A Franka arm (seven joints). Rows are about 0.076 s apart.
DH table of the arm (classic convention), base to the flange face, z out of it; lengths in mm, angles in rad. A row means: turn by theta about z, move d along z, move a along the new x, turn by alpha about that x. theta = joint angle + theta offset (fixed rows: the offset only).
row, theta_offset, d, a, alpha
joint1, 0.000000, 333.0, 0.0, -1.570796
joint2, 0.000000, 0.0, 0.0, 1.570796
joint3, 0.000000, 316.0, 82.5, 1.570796
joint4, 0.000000, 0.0, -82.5, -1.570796
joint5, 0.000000, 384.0, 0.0, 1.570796
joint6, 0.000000, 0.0, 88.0, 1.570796
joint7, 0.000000, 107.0, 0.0, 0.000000
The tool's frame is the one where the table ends.
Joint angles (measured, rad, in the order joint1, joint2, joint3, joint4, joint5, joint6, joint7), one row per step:
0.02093 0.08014 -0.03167 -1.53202 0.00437 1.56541 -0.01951
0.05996 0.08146 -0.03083 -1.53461 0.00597 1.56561 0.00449
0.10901 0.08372 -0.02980 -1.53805 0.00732 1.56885 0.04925
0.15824 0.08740 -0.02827 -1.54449 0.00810 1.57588 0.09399
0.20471 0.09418 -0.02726 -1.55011 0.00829 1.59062 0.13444
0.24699 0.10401 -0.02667 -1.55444 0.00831 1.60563 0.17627
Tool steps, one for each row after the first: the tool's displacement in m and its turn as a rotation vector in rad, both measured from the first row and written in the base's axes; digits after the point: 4 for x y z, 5 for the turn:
0.0000 0.0232 -0.0020 0.00042 0.00378 0.01582
-0.0009 0.0523 -0.0046 -0.00065 0.00638 0.02111
-0.0026 0.0817 -0.0092 -0.00261 0.00954 0.02709
-0.0039 0.1095 -0.0146 -0.00446 0.00714 0.03405
-0.0052 0.1348 -0.0211 -0.00673 0.00609 0.03504

